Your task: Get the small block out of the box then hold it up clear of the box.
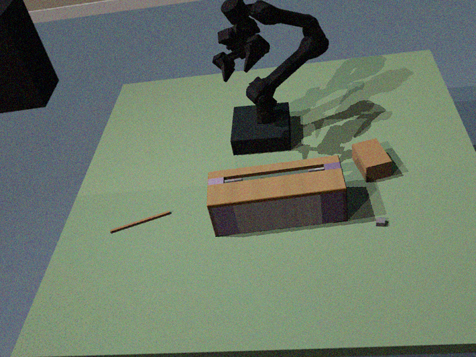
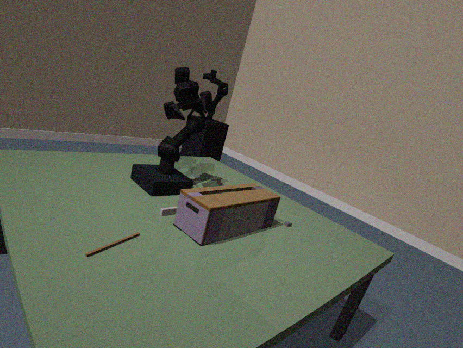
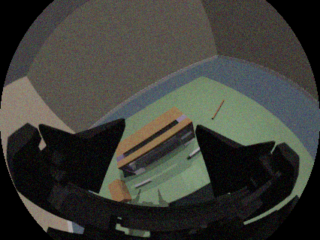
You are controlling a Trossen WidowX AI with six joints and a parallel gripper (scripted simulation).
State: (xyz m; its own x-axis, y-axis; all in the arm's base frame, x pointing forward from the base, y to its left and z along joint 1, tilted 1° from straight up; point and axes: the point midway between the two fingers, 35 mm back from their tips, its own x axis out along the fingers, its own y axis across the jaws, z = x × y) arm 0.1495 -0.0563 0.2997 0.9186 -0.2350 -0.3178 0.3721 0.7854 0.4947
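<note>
My gripper tip is now 29 cm above the box, 18 cm short of it and 8 cm to the right of it. From my gripper tip the other things lie so: thin wooden stick 35 cm to the right, 35 cm below, 20 cm ahead; tan block 38 cm to the left, 32 cm below, 6 cm ahead; small grey block 36 cm to the left, 34 cm below, 30 cm ahead.
</note>
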